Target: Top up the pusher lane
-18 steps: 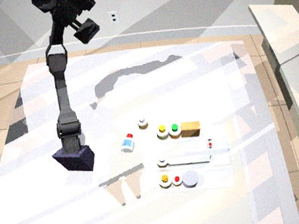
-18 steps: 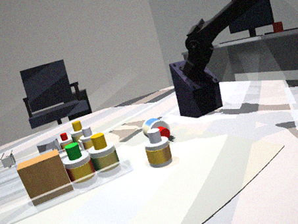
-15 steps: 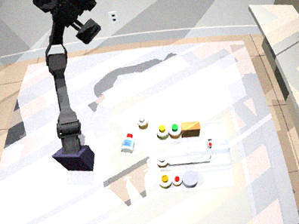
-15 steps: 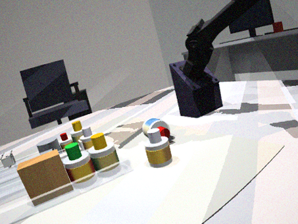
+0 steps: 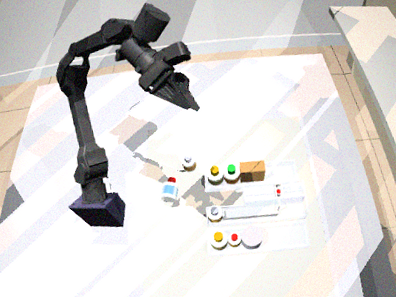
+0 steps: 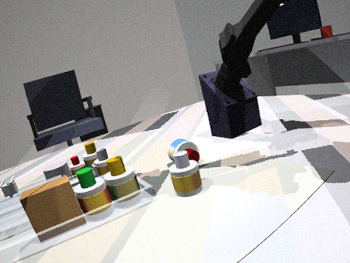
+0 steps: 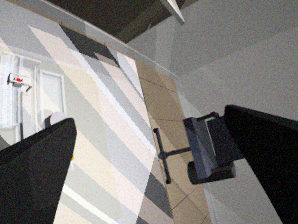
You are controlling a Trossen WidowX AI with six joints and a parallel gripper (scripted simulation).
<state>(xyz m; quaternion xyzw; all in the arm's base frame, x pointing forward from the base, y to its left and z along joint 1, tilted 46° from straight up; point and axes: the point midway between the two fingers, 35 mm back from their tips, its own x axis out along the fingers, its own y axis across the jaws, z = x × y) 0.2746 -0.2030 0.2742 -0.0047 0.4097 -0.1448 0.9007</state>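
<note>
The grey disc lies 390 mm below my gripper tip, 170 mm to the right of it and 100 mm ahead of it.
</note>
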